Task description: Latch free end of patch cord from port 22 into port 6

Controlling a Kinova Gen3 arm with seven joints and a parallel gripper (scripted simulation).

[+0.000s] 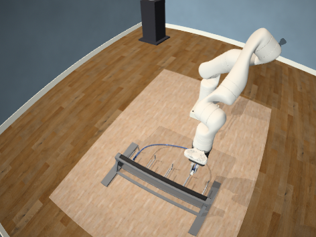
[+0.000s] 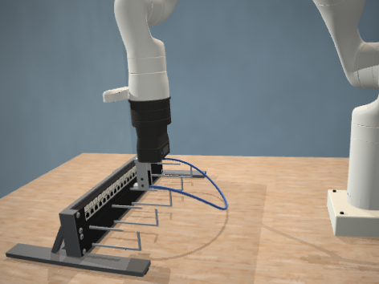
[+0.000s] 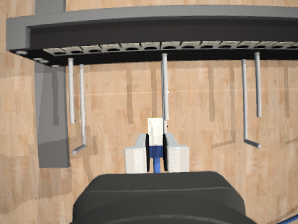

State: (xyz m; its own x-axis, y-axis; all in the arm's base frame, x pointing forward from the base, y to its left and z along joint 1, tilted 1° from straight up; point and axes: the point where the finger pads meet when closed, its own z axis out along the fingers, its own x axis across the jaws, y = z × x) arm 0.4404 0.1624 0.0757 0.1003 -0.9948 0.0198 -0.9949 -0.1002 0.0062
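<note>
The white plug is 10 mm below my hand and 10 mm ahead of it.
</note>
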